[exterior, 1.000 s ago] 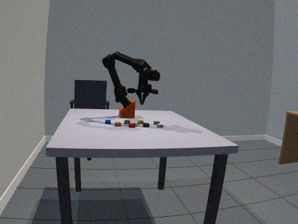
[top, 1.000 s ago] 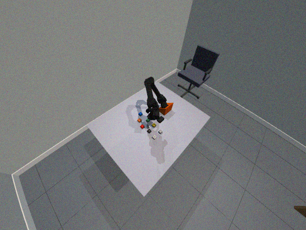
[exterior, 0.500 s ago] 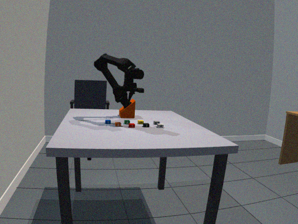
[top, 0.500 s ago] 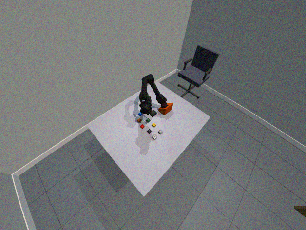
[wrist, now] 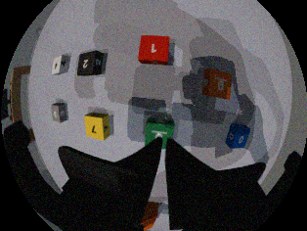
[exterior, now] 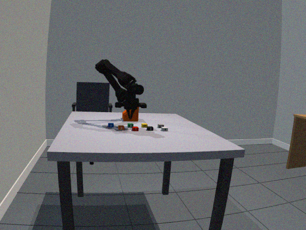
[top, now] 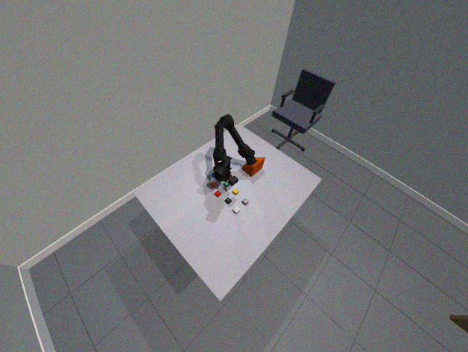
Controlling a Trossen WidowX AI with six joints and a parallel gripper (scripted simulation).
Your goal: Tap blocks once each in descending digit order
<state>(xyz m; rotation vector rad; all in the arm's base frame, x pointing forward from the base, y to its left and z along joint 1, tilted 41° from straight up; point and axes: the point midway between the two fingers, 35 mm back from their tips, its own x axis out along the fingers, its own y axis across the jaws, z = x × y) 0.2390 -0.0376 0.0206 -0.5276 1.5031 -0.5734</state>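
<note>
Right now my gripper tip is 4 cm above the green block, 1 cm to the right of it and 1 cm past it. Also, from my gripper tip: yellow block 9 cm to the left, 4 cm below, 1 cm behind; orange block 6 cm to the right, 6 cm ahead, 4 cm below; red block 9 cm ahead, 4 cm below, 2 cm to the left.
</note>
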